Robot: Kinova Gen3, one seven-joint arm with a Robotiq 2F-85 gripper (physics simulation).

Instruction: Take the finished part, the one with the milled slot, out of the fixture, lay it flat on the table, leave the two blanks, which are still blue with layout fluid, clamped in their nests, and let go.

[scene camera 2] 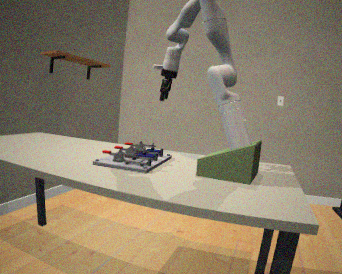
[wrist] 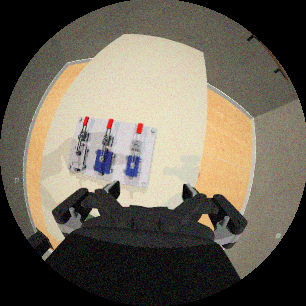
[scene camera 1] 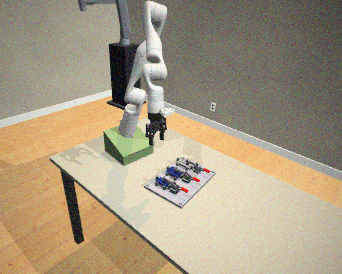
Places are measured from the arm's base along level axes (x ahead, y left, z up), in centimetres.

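Pixels of known places: gripper, fingertip midpoint: [scene camera 2: 163, 99] [wrist: 150, 189] [scene camera 1: 157, 142]; arm's base, origin of the base link: [scene camera 2: 241, 146] [scene camera 1: 126, 132].
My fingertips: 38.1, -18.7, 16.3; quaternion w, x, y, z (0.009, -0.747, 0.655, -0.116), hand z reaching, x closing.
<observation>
Ahead of a thing's pixels: the offset from my fingertips to its middle, as dx, dy, dz. "spot": to the spot under its first point. Level surfaces: height alone.
The fixture's light plate [scene camera 1: 181, 202] [scene camera 2: 101, 164] [wrist: 150, 150] lies on the table with three clamp nests in a row. The finished part {+1.3, +25.6, -25.5} [wrist: 78, 161], bare grey, sits in the leftmost nest in the wrist view; its slot is too small to make out. One blue blank {+1.6, +14.6, -25.3} [scene camera 1: 173, 172] [wrist: 103, 163] sits in the middle nest, another blue blank {spot: +1.4, +2.9, -24.0} [scene camera 1: 161, 181] [wrist: 133, 166] in the nest at the other end. My gripper [scene camera 1: 156, 141] [scene camera 2: 162, 99] [wrist: 150, 189] is open and empty, high above the table, between the robot's base and the fixture, apart from all the parts.
Red clamp handles {+12.9, +25.4, -23.4} [scene camera 1: 206, 170] [scene camera 2: 106, 152] [wrist: 140, 128] stick out on the fixture's side away from the base. The green wedge-shaped base block [scene camera 1: 129, 150] [scene camera 2: 227, 165] stands on the table {dz -28.1} [scene camera 1: 240, 215] [scene camera 2: 65, 155] [wrist: 150, 75] behind the fixture. A wall shelf [scene camera 2: 75, 59] hangs beyond the table.
</observation>
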